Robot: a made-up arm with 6 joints. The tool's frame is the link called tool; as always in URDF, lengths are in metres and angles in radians.
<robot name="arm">
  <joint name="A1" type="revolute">
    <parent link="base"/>
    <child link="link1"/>
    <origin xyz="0 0 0.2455" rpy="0 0 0"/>
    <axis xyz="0 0 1"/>
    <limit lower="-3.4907" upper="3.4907"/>
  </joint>
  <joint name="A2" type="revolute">
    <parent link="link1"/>
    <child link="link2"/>
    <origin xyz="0 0 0" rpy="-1.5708 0 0"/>
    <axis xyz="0 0 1"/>
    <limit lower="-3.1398" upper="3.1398"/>
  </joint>
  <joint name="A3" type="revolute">
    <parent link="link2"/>
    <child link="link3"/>
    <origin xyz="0 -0.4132 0" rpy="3.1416 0 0"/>
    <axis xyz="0 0 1"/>
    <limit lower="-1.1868" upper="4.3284"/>
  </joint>
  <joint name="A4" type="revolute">
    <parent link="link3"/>
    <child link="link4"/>
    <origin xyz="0 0 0" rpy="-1.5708 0 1.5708"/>
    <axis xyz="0 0 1"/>
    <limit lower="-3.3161" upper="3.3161"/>
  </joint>
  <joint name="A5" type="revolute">
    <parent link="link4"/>
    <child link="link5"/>
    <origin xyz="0 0 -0.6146" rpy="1.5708 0 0"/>
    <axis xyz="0 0 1"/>
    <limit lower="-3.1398" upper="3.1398"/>
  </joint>
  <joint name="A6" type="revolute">
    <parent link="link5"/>
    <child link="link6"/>
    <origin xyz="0 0 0.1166" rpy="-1.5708 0 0"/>
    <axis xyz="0 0 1"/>
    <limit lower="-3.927" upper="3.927"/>
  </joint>
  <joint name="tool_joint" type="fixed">
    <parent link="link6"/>
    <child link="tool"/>
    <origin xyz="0 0 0" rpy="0 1.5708 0"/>
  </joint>
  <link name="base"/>
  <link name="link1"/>
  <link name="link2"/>
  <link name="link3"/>
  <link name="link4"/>
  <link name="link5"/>
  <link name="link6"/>
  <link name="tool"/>
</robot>
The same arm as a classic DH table. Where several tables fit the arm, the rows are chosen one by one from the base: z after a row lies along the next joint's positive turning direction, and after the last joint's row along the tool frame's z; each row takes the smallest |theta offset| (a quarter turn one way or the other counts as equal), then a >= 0, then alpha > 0; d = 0 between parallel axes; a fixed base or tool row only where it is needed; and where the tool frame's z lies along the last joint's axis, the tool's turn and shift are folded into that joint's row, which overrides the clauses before.
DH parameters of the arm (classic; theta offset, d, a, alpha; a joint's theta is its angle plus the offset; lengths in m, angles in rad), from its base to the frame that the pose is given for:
A1: 0 0.2455 0 -1.5708
A2: -1.5708 0 0.4132 3.1416
A3: 0 0 0 -1.5708
A4: 0 -0.6146 0 1.5708
A5: 0 0.1166 0 -1.5708
A6: 1.5708 0 0 1.5708
tool (fixed): -1.5708 0 0 0
Joint limits (rad, base to tool): -3.4907..3.4907 -3.1398..3.1398 -1.1868..4.3284 -3.3161..3.3161 -3.1398..3.1398 -3.927..3.927

